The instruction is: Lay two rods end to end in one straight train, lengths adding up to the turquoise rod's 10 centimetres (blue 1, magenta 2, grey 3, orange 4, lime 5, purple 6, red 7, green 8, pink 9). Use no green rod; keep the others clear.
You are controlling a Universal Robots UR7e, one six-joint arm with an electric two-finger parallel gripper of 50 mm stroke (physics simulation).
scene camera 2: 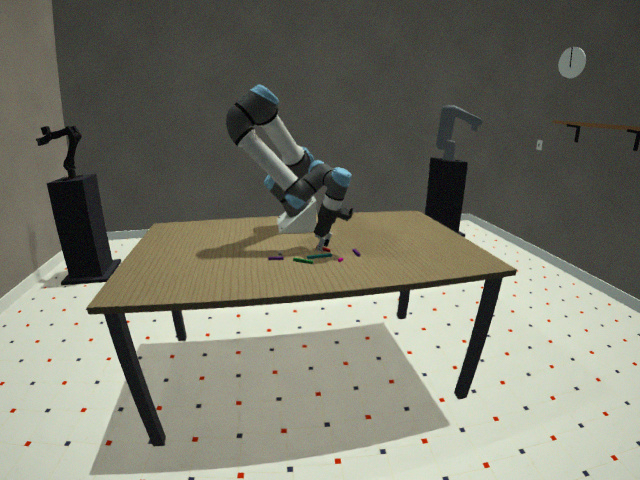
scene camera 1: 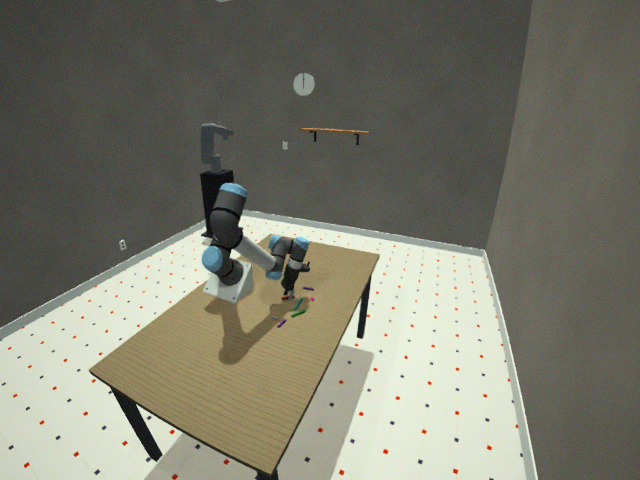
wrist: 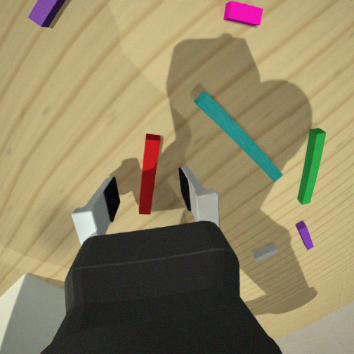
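Where they show: gripper, fingertip midpoint: (scene camera 2: 321, 248) (scene camera 1: 287, 297); arm's base, origin of the base link: (scene camera 1: 231, 272).
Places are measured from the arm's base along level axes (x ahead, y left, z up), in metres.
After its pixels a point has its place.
Observation:
My gripper (scene camera 1: 290, 296) @(x 0.329, y 0.021, z -0.096 m) (scene camera 2: 324, 243) @(x 0.329, y 0.021, z -0.096 m) (wrist: 148, 185) is open and empty, low over the table, its fingers on either side of the red rod (scene camera 1: 284, 297) @(x 0.316, y 0.013, z -0.093 m) (scene camera 2: 326, 250) @(x 0.355, y 0.033, z -0.098 m) (wrist: 150, 174) in the wrist view. The turquoise rod (scene camera 1: 298, 303) @(x 0.406, y -0.009, z -0.095 m) (scene camera 2: 319, 255) @(x 0.409, y -0.012, z -0.094 m) (wrist: 238, 136) lies slanted to the right of the red one in the wrist view. The magenta rod (scene camera 1: 312, 299) @(x 0.462, y 0.055, z -0.098 m) (scene camera 2: 340, 259) @(x 0.462, y 0.059, z -0.096 m) (wrist: 243, 13) lies at the top there. The grey rod (scene camera 1: 274, 317) @(x 0.338, y -0.161, z -0.094 m) (wrist: 265, 252) lies at lower right. One purple rod (scene camera 1: 308, 288) @(x 0.406, y 0.145, z -0.096 m) (scene camera 2: 356, 252) @(x 0.409, y 0.147, z -0.097 m) (wrist: 46, 11) is at top left, partly cut off; another purple rod (scene camera 1: 281, 323) @(x 0.389, y -0.189, z -0.095 m) (scene camera 2: 276, 258) @(x 0.393, y -0.182, z -0.097 m) (wrist: 304, 235) is near the grey one.
The green rod (scene camera 1: 298, 313) @(x 0.436, y -0.087, z -0.096 m) (scene camera 2: 302, 260) @(x 0.437, y -0.087, z -0.096 m) (wrist: 312, 166) lies right of the turquoise rod in the wrist view. All the rods lie apart on the wooden table (scene camera 1: 248, 387) @(x 0.421, y -0.577, z -0.103 m) (scene camera 2: 217, 284) @(x 0.554, y -0.412, z -0.104 m). The arm's white base block (scene camera 1: 224, 289) @(x -0.008, y -0.076, z -0.067 m) (scene camera 2: 297, 222) @(x 0.097, y -0.036, z -0.051 m) stands at the table's rear side in scene camera 2.

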